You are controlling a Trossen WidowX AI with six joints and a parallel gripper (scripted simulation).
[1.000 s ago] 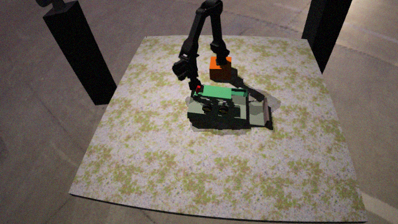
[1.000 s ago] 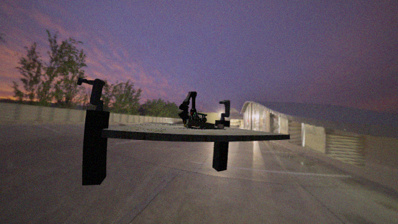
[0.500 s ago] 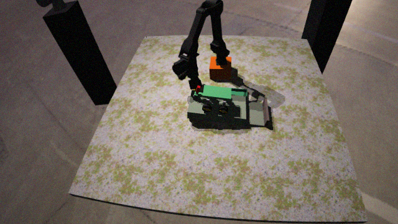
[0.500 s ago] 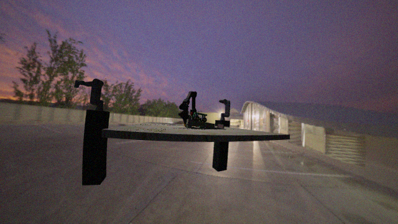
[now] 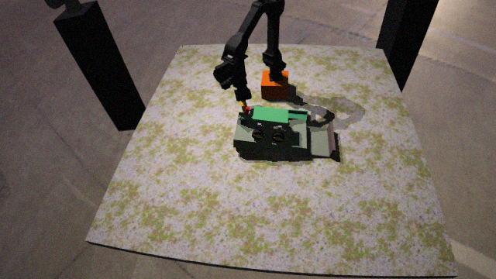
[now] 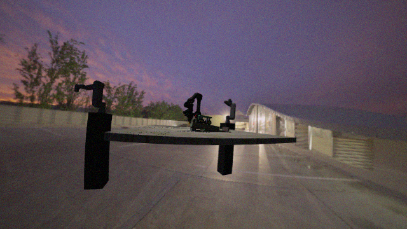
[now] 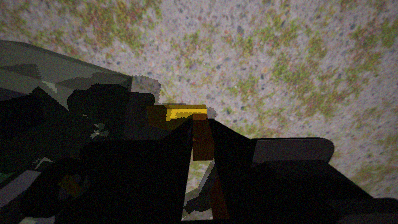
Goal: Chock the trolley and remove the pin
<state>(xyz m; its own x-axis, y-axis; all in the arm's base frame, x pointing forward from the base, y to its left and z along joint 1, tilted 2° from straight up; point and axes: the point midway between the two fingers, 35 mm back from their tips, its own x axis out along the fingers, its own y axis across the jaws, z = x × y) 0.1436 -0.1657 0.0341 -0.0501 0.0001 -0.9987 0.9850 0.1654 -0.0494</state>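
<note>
Right now the red-headed stop pin is 15 cm ahead of my gripper tip, 4 cm above it and 2 cm to the left of it. Also, from my gripper tip: yellow chock: 2 cm ahead, 1 cm to the left, 1 cm below; green trolley: 18 cm ahead, 10 cm to the left, 3 cm above; grey ramp: 18 cm ahead, 11 cm to the left, 4 cm below.
</note>
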